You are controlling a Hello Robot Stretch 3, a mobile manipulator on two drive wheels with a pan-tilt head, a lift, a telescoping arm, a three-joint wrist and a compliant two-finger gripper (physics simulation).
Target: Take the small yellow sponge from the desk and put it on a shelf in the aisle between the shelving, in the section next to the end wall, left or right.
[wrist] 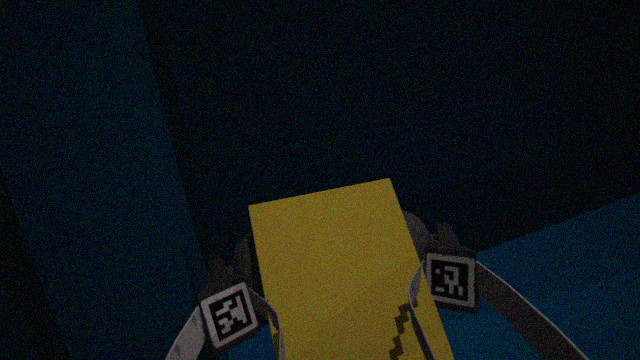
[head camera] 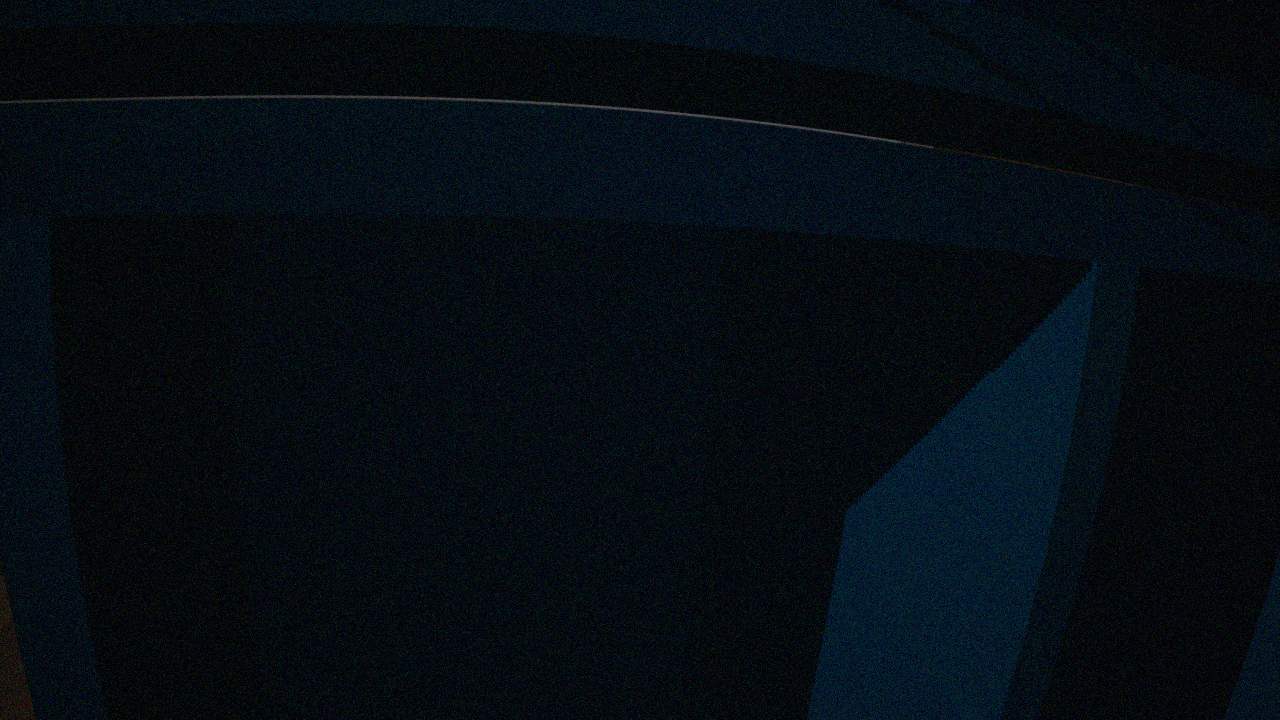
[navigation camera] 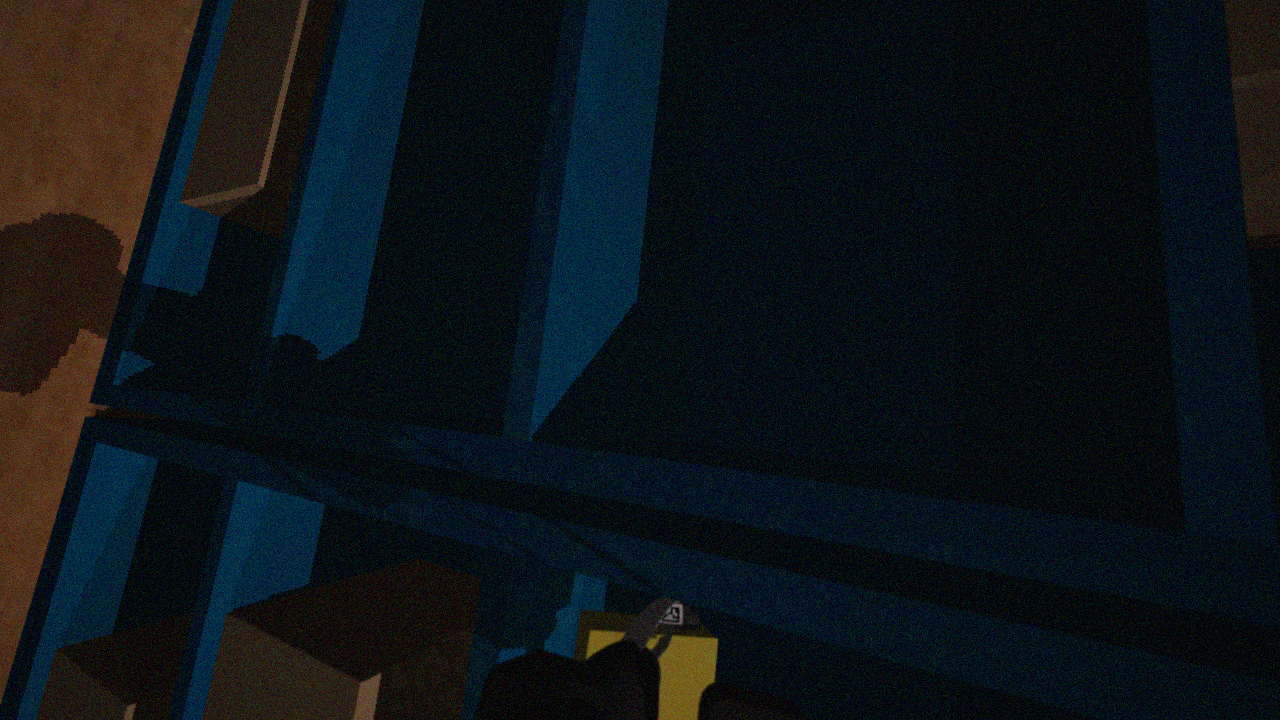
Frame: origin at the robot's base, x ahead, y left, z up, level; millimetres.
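Seen in the pictures: gripper, fingertip midpoint: [wrist: 329,249] [navigation camera: 673,665].
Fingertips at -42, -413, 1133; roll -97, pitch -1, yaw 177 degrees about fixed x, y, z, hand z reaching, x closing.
Note:
Pixels of each thing's top centre, then the offset from my fingertips to it, as dx, dy, dz. "spot": a spot on its surface instead. Level surfaces: height alone.
- yellow sponge, top centre: [wrist: 331,198] [navigation camera: 710,693] +1, +40, +41
- blue shelving, surface spot: [head camera: 948,555] spot: +345, +48, -142
- brown box, surface spot: [navigation camera: 286,649] spot: -111, +1, -462
- third box, top centre: [navigation camera: 365,122] +758, +57, -786
- Brown floor, surface height: dz -1132
The yellow sponge [navigation camera: 689,673] [wrist: 345,260] is a block held between the two fingers of my gripper [navigation camera: 664,622] [wrist: 329,249], which is shut on it. In the wrist view the sponge's far end points at a dark opening, with a blue panel at the right and a dim blue upright at the left. In the navigation view the gripper and sponge are at the bottom, in front of the lower bays of the blue shelving [head camera: 948,555] [navigation camera: 590,223]. The desk does not show. Whether the sponge touches the shelving is too dark to tell.
In the navigation view, a brown box [navigation camera: 286,649] stands in a bay left of the gripper, another box [navigation camera: 89,685] at the lower left, and a third box [navigation camera: 246,98] at the upper left. Brown floor [navigation camera: 53,125] shows at the left. Long shelf edges cross the head view.

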